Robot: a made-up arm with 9 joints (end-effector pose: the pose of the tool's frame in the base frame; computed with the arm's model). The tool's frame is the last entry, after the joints. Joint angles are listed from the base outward.
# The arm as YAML. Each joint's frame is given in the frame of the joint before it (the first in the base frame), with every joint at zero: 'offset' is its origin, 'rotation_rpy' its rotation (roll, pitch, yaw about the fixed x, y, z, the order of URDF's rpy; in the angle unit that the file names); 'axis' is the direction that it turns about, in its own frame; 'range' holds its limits. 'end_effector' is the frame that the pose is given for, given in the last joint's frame.
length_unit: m
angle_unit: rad
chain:
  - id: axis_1
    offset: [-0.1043, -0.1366, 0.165]
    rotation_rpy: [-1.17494, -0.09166, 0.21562]
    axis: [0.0, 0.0, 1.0]
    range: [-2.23, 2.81]
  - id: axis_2
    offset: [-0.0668, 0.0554, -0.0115]
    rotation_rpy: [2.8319, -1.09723, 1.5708]
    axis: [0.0, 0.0, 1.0]
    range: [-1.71, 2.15]
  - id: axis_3
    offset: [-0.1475, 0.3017, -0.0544]
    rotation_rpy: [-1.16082, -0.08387, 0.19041]
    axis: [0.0, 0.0, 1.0]
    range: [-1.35, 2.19]
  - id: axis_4
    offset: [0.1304, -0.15, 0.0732]
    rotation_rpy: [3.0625, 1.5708, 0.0]
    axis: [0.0, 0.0, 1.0]
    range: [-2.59, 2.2]
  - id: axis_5
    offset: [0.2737, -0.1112, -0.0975]
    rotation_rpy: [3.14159, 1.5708, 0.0]
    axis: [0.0, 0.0, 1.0]
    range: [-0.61, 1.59]
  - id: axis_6
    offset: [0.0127, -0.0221, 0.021]
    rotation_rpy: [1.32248, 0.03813, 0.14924]
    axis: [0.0, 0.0, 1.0]
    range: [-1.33, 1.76]
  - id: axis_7
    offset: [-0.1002, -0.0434, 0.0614]
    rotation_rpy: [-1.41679, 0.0, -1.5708]
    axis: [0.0, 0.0, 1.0]
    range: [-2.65, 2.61]
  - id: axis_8
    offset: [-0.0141, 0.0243, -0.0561]
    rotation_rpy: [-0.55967, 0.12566, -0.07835]
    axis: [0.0, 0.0, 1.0]
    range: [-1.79, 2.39]
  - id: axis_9
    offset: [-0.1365, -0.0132, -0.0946]
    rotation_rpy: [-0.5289, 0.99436, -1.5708]
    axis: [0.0, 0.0, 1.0]
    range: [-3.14, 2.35]
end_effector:
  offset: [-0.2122, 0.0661, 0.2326]
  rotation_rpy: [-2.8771, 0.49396, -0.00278]
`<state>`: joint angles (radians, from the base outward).
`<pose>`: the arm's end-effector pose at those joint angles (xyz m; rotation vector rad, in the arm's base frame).
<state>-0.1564 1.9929 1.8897 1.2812 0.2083 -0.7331 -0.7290 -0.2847 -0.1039</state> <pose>-0.2735 -0.6901 0.4185 0.3581 1.8798 0.7963</pose>
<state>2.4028 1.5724 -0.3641 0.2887 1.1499 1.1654 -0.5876 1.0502 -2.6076</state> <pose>-0.5663 -0.1282 0.0658 0.7972 -0.3048 -0.5774</pose>
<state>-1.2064 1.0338 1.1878 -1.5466 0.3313 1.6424 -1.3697 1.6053 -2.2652</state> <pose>-0.7992 -0.4988 -0.1113 -2.9685 -0.3780 -0.6453</pose>
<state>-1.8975 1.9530 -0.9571 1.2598 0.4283 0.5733 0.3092 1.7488 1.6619</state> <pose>0.5899 -0.0554 0.3296 0.8813 1.4525 -1.2714</pose>
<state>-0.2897 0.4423 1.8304 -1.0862 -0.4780 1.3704 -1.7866 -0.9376 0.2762</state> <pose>-0.2104 -0.5199 0.5260 2.1457 -0.9509 -2.0499</pose>
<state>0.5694 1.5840 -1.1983 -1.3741 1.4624 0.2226 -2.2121 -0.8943 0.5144</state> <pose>0.1956 -0.4988 -0.1160 -1.2955 -2.1901 -1.3307</pose>
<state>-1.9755 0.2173 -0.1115 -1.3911 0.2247 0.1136 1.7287 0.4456 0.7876</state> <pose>-0.3698 -0.1306 0.4906 -0.4935 1.7487 0.1422</pose>
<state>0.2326 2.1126 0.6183 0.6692 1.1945 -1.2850 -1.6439 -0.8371 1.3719</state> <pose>0.0359 -0.2475 0.0159 1.4065 -2.5056 0.5893</pose>
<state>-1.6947 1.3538 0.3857 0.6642 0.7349 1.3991 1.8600 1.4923 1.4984</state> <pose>-0.2400 -0.1512 0.1394 0.3576 -1.3330 -0.0369</pose>
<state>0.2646 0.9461 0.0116 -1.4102 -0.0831 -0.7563 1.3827 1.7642 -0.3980</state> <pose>0.2585 -0.3843 0.1342 0.5770 -1.9203 -1.5087</pose>
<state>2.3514 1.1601 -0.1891 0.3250 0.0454 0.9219 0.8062 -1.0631 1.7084</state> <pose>-0.0663 -0.5287 0.1817 0.9740 0.7415 1.9279</pose>
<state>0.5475 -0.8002 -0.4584 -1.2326 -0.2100 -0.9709 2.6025 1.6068 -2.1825</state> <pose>0.1075 0.2699 -0.1827 1.6459 0.3688 2.4321</pose>
